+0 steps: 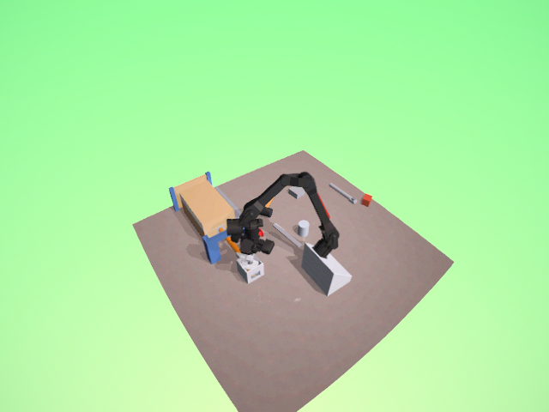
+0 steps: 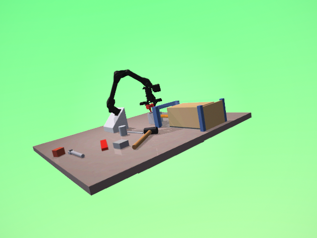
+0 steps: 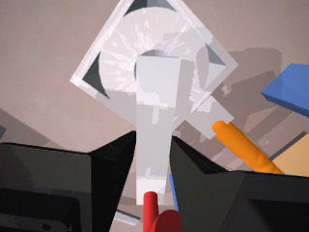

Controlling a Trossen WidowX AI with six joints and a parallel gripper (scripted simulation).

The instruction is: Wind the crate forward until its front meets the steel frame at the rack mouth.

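My gripper tip is now 40 mm short of the red grip, 40 mm to the left of it and 40 mm below it. Also, from my gripper tip: flat steel bar: 80 mm ahead, 240 mm to the right, 100 mm below; then white winch: 50 mm behind, 30 mm to the left, 70 mm below; then winch handle: 10 mm ahead, 10 mm to the right, 10 mm above.
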